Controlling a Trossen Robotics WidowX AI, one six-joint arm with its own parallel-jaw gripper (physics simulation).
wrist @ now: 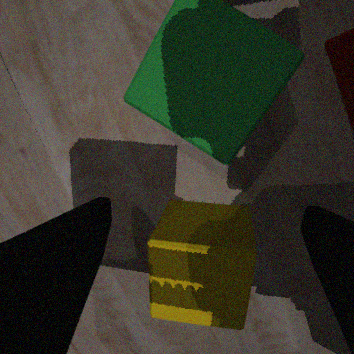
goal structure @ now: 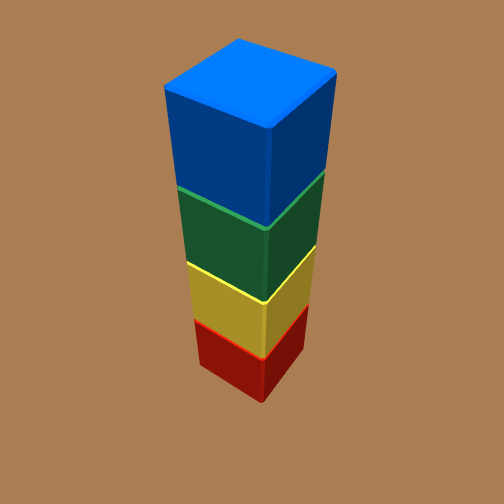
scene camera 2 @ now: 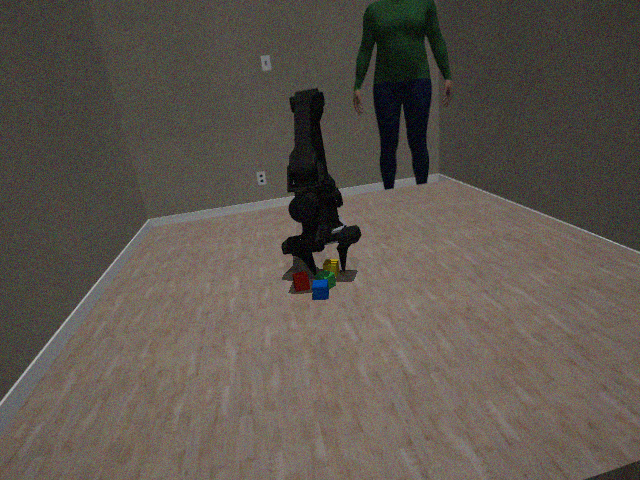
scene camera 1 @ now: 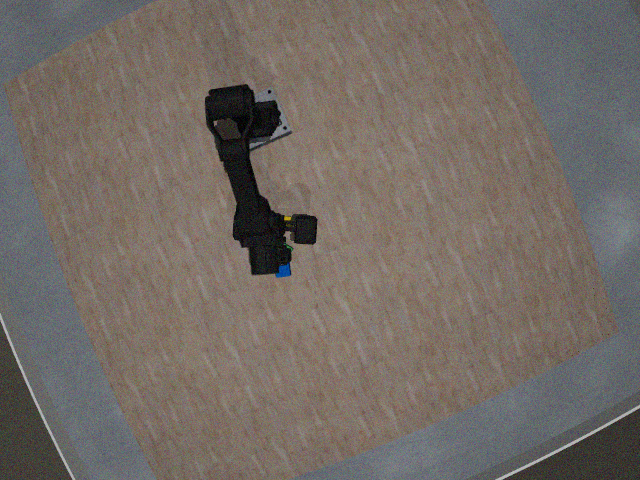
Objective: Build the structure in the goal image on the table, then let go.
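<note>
A yellow cube [scene camera 1: 287,218] [scene camera 2: 330,266] [wrist: 200,280] stands on the surface between the fingers of my gripper [scene camera 2: 329,271] [wrist: 208,213]. The gripper is open and low, with a gap on each side of the cube in the wrist view. A green cube [scene camera 1: 290,248] [scene camera 2: 327,279] [wrist: 220,75] lies beyond the yellow one, turned at an angle and apart from it. A blue cube [scene camera 1: 283,270] [scene camera 2: 320,290] stands close to the green cube. A red cube [scene camera 2: 301,281] [wrist: 345,70] lies to one side; the arm hides it in scene camera 1.
The arm's grey base plate [scene camera 1: 284,127] shows behind the arm in scene camera 1. A person in a green top [scene camera 2: 403,46] stands near the back wall in scene camera 2. The arm's shadows fall around the cubes.
</note>
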